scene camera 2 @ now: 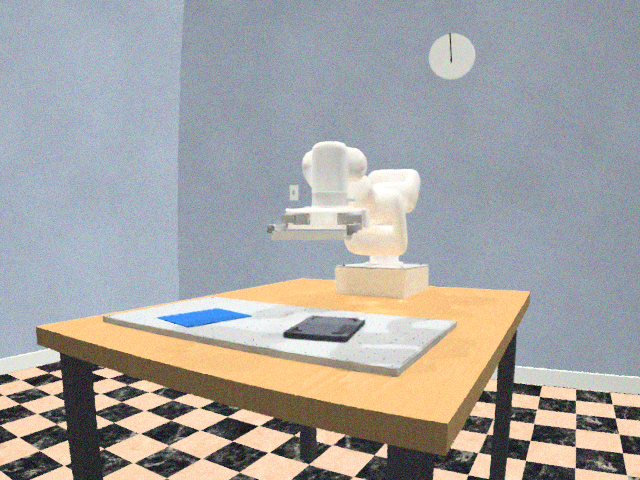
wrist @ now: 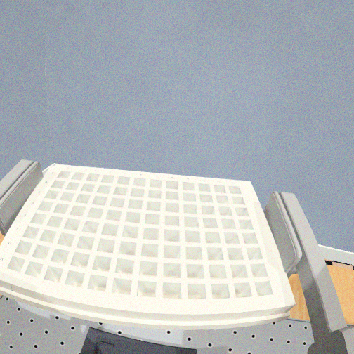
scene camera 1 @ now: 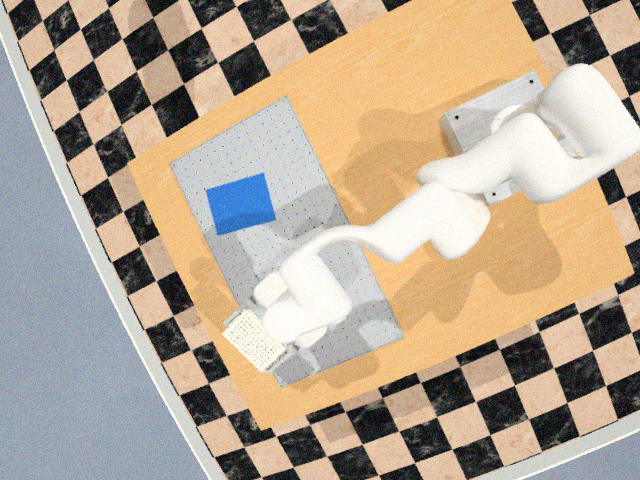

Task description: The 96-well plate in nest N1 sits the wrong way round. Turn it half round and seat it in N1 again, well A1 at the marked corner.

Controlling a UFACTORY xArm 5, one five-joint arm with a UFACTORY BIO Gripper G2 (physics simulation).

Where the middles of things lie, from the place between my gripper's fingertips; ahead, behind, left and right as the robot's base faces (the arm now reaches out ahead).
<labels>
Now: the white 96-well plate (scene camera 1: pixel 246 333) 20 mm behind my hand, 10 mm to the right of it and 10 mm below it. From my hand the other things lie so: flat blue rectangle (scene camera 1: pixel 244 203) (310 mm to the right, 200 mm below, 90 mm behind); then dark nest N1 (scene camera 2: pixel 319 329) (190 mm below, 100 mm behind, 20 mm to the right).
</labels>
